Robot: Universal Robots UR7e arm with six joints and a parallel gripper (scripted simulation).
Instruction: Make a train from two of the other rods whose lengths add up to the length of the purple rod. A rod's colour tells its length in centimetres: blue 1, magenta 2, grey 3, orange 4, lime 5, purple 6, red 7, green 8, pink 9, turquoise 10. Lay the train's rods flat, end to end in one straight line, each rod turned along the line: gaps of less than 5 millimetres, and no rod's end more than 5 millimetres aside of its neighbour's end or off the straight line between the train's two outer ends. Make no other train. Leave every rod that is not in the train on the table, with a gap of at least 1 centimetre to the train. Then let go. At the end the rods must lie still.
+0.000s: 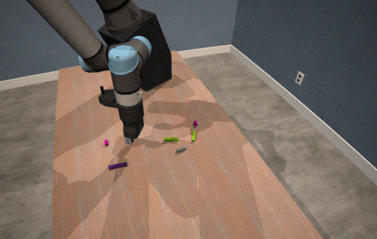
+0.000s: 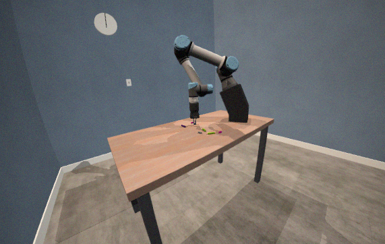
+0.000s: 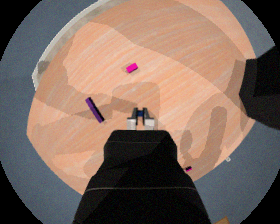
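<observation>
Right now the blue rod is 10 mm below my hand. The rest, counted from my hand: purple rod (90 mm ahead, 50 mm to the right, 30 mm below); then grey rod (170 mm to the left, 60 mm ahead, 30 mm below).
</observation>
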